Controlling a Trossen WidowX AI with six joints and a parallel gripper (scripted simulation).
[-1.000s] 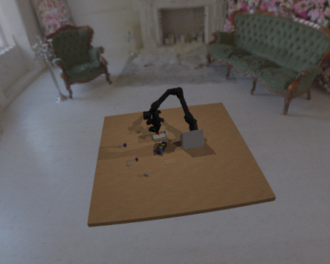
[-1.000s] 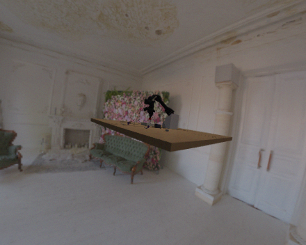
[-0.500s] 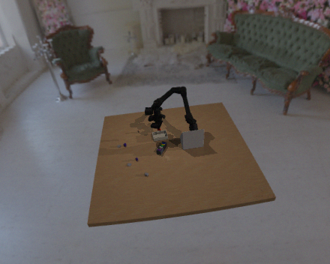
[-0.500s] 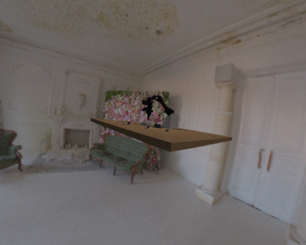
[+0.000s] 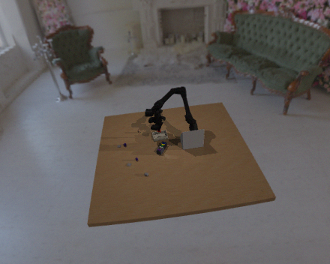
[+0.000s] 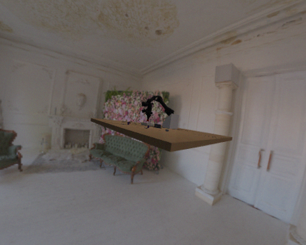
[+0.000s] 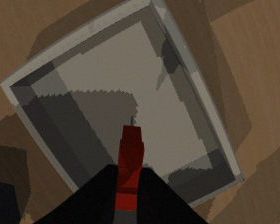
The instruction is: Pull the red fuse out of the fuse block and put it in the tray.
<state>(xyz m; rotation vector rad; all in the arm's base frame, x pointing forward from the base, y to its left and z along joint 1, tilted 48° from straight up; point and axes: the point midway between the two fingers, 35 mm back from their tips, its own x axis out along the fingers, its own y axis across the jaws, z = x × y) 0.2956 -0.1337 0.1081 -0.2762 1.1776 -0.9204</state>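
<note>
My gripper tip is now 1 cm above the red fuse. The rest, counted from my gripper tip: green fuse: 17 cm to the left, 5 cm below, 1 cm behind; then yellow fuse: 16 cm to the left, 5 cm below, 2 cm behind; then white fuse: 19 cm to the left, 5 cm below, 1 cm behind.
</note>
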